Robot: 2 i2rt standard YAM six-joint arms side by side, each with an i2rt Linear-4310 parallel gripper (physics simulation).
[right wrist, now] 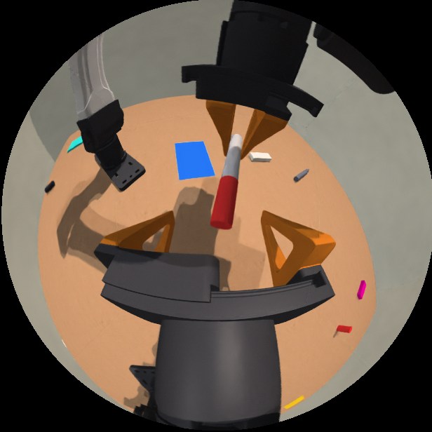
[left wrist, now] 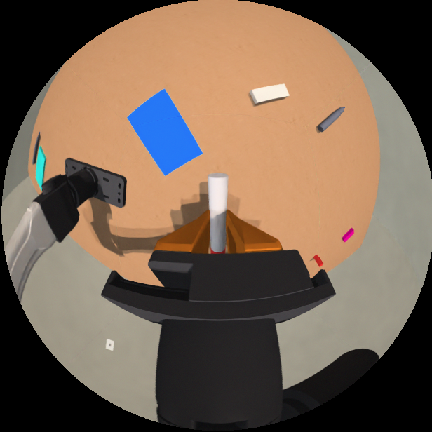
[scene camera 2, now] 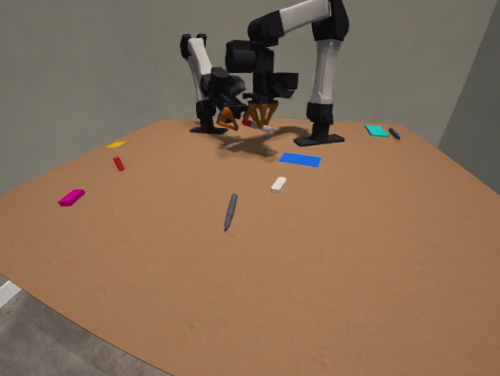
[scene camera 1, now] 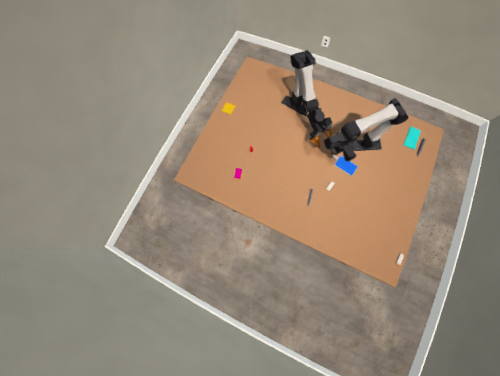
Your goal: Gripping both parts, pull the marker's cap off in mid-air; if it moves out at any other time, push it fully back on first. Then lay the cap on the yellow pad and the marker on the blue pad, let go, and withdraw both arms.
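Frame: origin at the left arm's base, x down, y left, z ahead, level; metres.
Seen in the pictures: left gripper, fingertip midpoint: (scene camera 2: pixel 262 127) (scene camera 1: pixel 332 153); right gripper, fingertip midpoint: (scene camera 2: pixel 248 128); left arm's base, link origin: (scene camera 2: pixel 319 141) (scene camera 1: pixel 365 145); right arm's base, link origin: (scene camera 2: pixel 208 131) (scene camera 1: pixel 295 105).
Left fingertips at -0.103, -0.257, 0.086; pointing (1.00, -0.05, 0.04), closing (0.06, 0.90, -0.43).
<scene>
Offsets run from my left fingertips to a thing's middle, as dx, dy, dz.
The marker's white and grey barrel @(-0.002, -0.011, -0.024) (scene camera 2: pixel 267 129) (left wrist: pixel 218 195) (right wrist: pixel 233 160) is in the air, with its red cap @(-0.002, -0.031, -0.066) (scene camera 2: pixel 247 122) (right wrist: pixel 224 202) on it; no gap shows between them. My left gripper (scene camera 2: pixel 261 125) (left wrist: pixel 217 214) (right wrist: pixel 233 154) is shut on the barrel, fingers pointing down. My right gripper (scene camera 1: pixel 321 137) (right wrist: pixel 217 215) is open; in the right wrist view the cap's end shows between its spread fingers, apart from both. The blue pad @(+0.103, +0.110, +0.046) (scene camera 1: pixel 346 165) (scene camera 2: pixel 300 160) (left wrist: pixel 165 132) (right wrist: pixel 194 160) lies near the left arm. The yellow pad @(+0.103, -0.644, -0.431) (scene camera 1: pixel 228 108) (scene camera 2: pixel 116 144) (right wrist: pixel 294 402) lies at the far left in scene camera 1.
A small red cylinder @(+0.079, -0.493, -0.091) (scene camera 1: pixel 251 149) (scene camera 2: pixel 118 163) and a magenta block @(+0.096, -0.583, +0.064) (scene camera 1: pixel 238 173) (scene camera 2: pixel 72 197) lie at the left. A grey pen @(+0.096, -0.143, +0.245) (scene camera 1: pixel 310 197) (scene camera 2: pixel 231 212) and a white block @(+0.097, -0.010, +0.178) (scene camera 1: pixel 330 186) (scene camera 2: pixel 278 185) lie in front. A teal pad @(+0.099, +0.582, -0.123) (scene camera 1: pixel 412 138) (scene camera 2: pixel 376 131) and a dark pen @(+0.094, +0.620, -0.050) (scene camera 1: pixel 421 147) (scene camera 2: pixel 394 133) lie at the right.
</scene>
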